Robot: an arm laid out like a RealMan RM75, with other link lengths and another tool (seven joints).
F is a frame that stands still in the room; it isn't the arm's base.
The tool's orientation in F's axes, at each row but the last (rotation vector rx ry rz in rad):
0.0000 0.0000 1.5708
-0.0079 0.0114 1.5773
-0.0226 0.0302 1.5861
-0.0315 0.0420 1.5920
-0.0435 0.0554 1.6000
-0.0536 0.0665 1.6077
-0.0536 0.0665 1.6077
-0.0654 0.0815 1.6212
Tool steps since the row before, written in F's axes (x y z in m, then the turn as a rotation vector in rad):
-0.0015 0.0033 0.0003 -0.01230 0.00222 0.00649
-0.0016 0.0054 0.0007 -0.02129 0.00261 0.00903
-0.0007 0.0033 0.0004 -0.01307 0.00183 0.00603
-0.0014 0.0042 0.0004 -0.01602 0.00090 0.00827
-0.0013 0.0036 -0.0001 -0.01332 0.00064 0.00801
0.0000 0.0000 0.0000 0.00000 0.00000 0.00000
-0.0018 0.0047 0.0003 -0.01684 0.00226 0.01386
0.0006 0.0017 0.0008 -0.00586 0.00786 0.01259
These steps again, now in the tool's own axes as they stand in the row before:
0.0033 0.0015 0.0003 0.00222 0.01230 0.00649
0.0054 0.0016 0.0008 0.00264 0.02129 0.00901
0.0033 0.0007 0.0005 0.00183 0.01307 0.00603
0.0042 0.0013 0.0006 0.00086 0.01606 0.00820
0.0036 0.0012 0.0001 0.00054 0.01336 0.00795
0.0000 0.0000 0.0000 0.00000 0.00000 0.00000
0.0047 0.0016 0.0006 0.00184 0.01688 0.01388
0.0016 -0.0007 0.0010 0.00696 0.00561 0.01322

